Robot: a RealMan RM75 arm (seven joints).
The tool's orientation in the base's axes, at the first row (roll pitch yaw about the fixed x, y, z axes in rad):
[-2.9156 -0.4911 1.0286]
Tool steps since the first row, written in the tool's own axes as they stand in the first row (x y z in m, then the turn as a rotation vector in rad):
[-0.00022 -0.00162 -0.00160 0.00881 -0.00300 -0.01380]
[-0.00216 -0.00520 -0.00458 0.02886 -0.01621 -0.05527]
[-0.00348 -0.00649 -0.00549 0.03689 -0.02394 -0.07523]
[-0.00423 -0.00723 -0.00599 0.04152 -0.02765 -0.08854]
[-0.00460 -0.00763 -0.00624 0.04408 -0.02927 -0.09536]
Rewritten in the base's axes. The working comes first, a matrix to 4 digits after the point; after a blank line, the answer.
The tool's axes in the first row as the columns of a matrix, in the base's axes (used below as rounded here):
[0.4550 0.8893 0.0452]
[0.7553 -0.4124 0.5093]
[0.4716 -0.1976 -0.8594]

[-0.00161 -0.00031 0.00159 0.00072 0.00086 0.01661]
[-0.00581 -0.00182 0.00394 -0.00378 0.00033 0.06431]
[-0.00760 -0.00275 0.00436 -0.00791 -0.00058 0.08678]
[-0.00863 -0.00326 0.00458 -0.00970 -0.00233 0.10114]
[-0.00916 -0.00351 0.00470 -0.01028 -0.00320 0.10852]

